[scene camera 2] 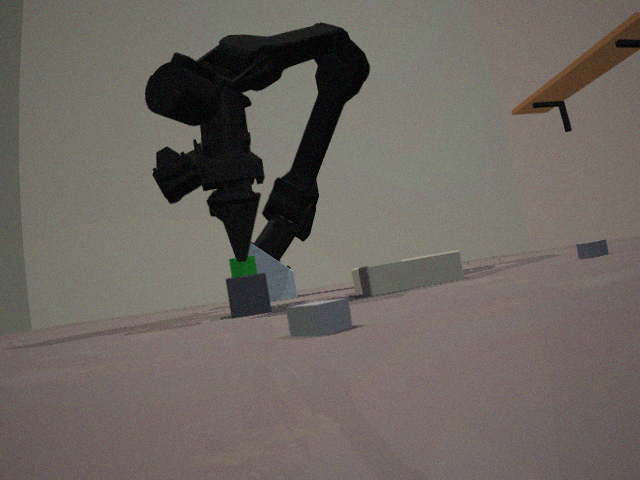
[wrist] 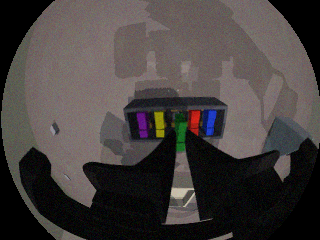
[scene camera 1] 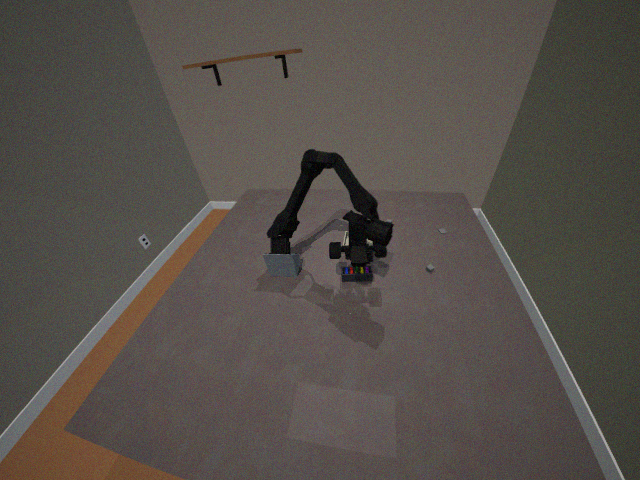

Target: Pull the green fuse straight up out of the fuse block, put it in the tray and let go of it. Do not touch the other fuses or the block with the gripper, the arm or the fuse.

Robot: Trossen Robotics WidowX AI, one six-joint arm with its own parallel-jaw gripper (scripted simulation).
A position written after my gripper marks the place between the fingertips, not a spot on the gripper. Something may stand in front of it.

Observation:
My gripper (scene camera 2: pixel 242 261) holds a green fuse. Also in view: a grey cube (scene camera 2: pixel 317 319) and a pale tray (scene camera 2: pixel 394 276).
My gripper shows as well in the wrist view (wrist: pixel 180 135) and in scene camera 1 (scene camera 1: pixel 356 266).

